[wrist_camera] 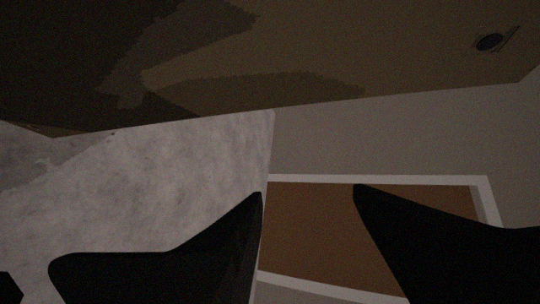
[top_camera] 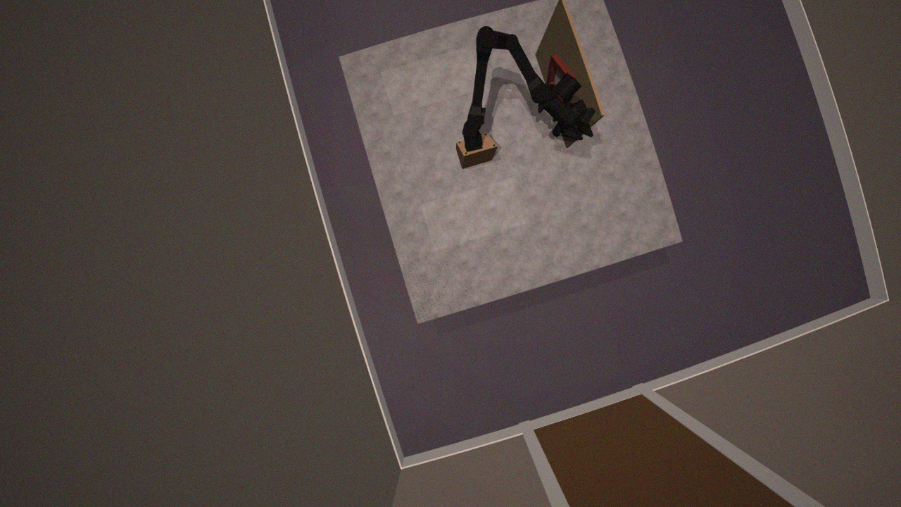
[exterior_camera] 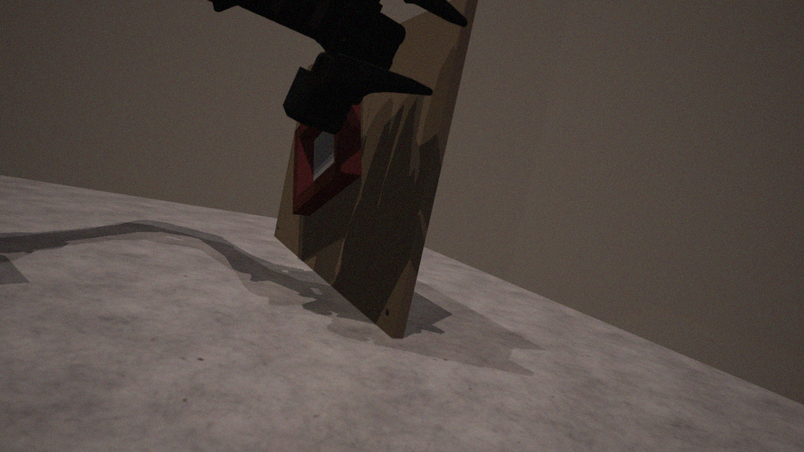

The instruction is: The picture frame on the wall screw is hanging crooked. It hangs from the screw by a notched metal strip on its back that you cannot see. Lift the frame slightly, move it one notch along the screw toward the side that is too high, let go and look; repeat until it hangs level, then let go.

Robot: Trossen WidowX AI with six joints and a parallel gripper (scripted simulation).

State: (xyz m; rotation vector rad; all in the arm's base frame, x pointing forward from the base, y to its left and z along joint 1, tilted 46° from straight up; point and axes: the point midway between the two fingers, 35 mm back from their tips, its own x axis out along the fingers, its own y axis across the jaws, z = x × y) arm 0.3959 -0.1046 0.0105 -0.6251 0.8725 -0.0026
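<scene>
My gripper tip is now 280 mm to the right of the red picture frame and 70 mm above it. From my gripper tip the other things lie so: tan wall board (10 mm ahead, 280 mm to the left, 80 mm below).
</scene>
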